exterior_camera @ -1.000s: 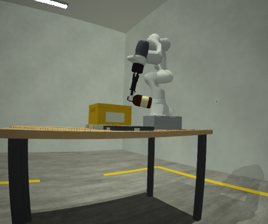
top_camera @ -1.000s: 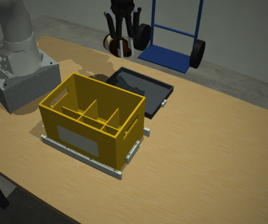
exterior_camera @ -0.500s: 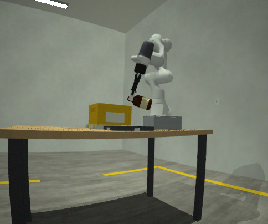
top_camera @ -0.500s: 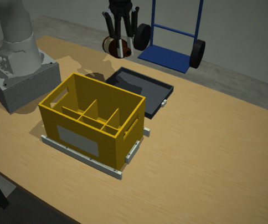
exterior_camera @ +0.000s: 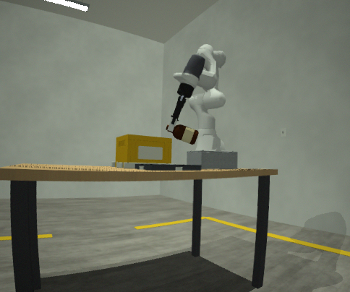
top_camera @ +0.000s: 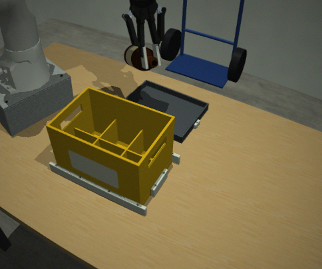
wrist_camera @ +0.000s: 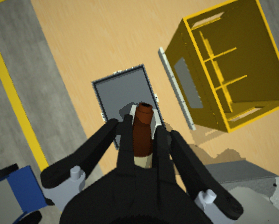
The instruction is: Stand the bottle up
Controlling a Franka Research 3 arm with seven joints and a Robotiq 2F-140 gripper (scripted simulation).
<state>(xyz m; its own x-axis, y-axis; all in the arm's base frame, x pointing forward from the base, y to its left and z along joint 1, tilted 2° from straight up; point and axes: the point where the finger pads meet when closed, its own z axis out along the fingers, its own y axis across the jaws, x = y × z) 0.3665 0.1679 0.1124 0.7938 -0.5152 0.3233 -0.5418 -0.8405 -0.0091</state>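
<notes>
The bottle lies 4 cm behind my hand, 3 cm below it and 2 cm to the left of it. Also, from my hand: yellow crate (26 cm to the right, 13 cm below, 4 cm ahead); then tray (20 cm below, 4 cm ahead, 2 cm to the left).
</notes>
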